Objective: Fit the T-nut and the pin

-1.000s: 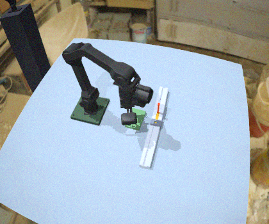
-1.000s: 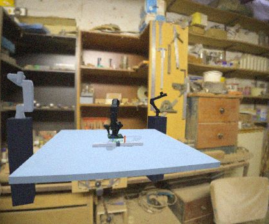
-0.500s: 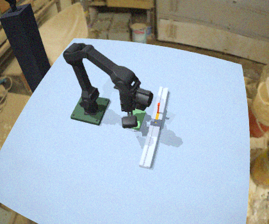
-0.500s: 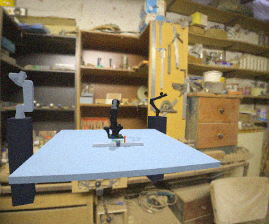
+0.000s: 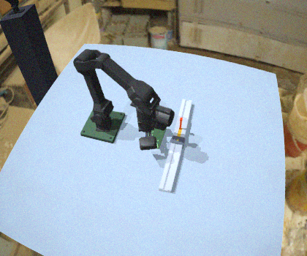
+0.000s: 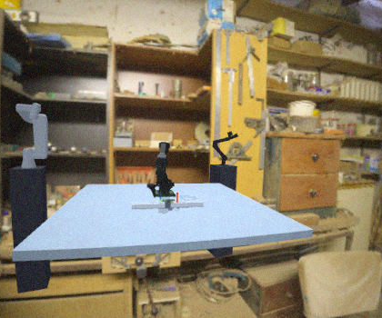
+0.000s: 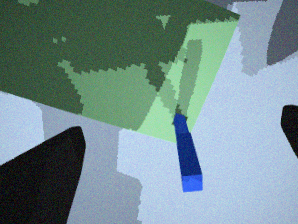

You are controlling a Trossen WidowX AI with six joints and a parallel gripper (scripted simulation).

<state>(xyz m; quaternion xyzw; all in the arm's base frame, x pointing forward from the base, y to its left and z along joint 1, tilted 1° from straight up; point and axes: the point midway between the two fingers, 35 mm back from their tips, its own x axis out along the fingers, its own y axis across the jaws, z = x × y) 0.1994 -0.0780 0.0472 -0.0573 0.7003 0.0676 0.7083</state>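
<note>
My gripper tip is right at the blue pin. From my gripper tip the other things lie so: aluminum rail 13 cm ahead, 1 cm below; then green tray 1 cm ahead, 2 cm to the left, 2 cm below.
</note>
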